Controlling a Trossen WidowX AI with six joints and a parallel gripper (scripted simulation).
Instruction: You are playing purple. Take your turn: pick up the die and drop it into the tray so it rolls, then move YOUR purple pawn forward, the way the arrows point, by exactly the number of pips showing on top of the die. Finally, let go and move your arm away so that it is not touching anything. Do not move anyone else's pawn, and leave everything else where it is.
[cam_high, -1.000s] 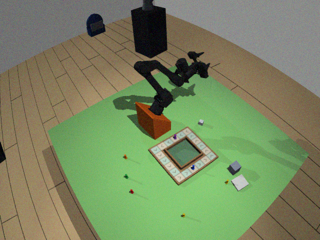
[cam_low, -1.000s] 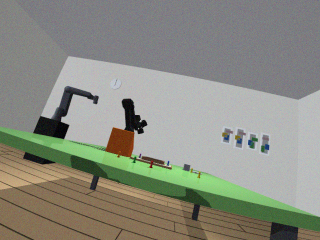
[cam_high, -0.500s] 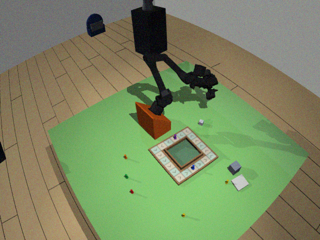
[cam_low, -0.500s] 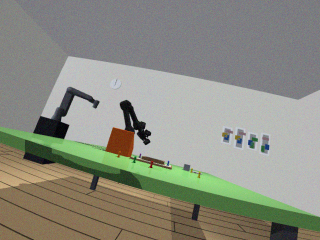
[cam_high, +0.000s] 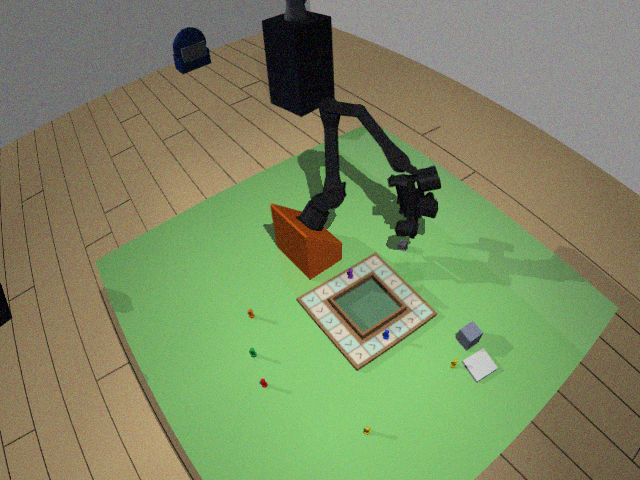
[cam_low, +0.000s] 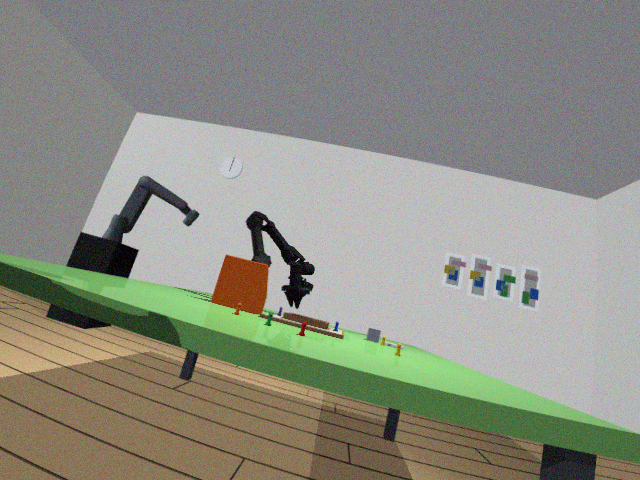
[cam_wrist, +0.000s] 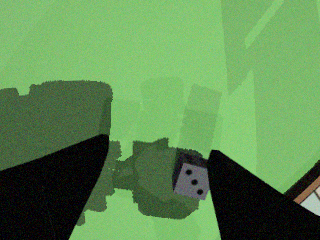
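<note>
The die is 10 mm behind my gripper tip, 40 mm to the right of it and 40 mm below it. Round my gripper tip: purple pawn (50 mm behind, 240 mm to the right, 20 mm below); blue pawn (160 mm ahead, 330 mm to the right, 20 mm below); green tray (60 mm ahead, 290 mm to the right, 50 mm below).
</note>
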